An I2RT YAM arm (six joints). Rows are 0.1 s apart.
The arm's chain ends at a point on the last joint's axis. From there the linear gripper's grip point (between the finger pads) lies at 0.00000 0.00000 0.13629 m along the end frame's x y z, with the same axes.
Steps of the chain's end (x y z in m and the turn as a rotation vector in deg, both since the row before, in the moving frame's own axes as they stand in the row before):
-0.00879 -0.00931 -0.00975 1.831 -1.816 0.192
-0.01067 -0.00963 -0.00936 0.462 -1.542 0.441
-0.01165 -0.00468 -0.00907 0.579 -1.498 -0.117
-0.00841 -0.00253 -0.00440 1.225 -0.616 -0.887
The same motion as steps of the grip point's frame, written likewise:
-0.01310 -0.01367 -0.00989 1.831 -1.816 0.192
-0.01433 -0.01074 -0.00941 0.462 -1.542 0.441
-0.01521 -0.00605 -0.00912 0.579 -1.498 -0.117
-0.00990 -0.00543 -0.00444 1.225 -0.616 -0.887

